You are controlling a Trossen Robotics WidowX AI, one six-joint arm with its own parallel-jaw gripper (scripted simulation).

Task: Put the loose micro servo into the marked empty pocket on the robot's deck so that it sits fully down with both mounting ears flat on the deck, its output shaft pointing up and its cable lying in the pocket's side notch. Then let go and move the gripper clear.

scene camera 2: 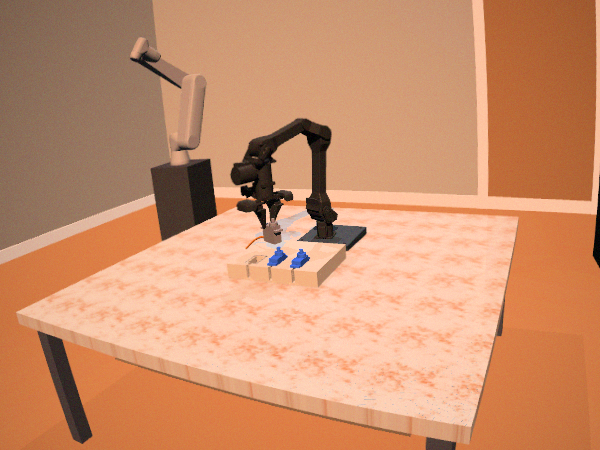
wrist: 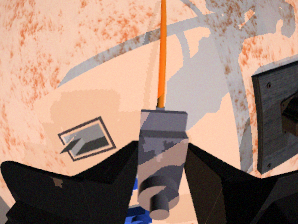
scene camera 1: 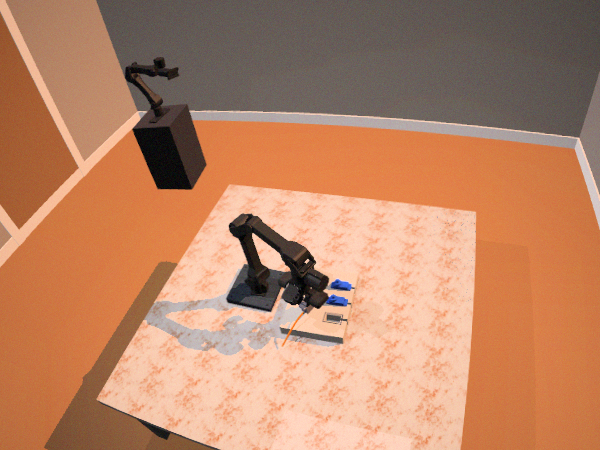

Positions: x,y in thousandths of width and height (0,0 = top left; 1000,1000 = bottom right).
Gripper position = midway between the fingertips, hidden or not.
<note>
In view: the gripper (scene camera 2: 448,503).
The gripper shows as well in the wrist view (wrist: 542,663) and in scene camera 1 (scene camera 1: 509,674).
</note>
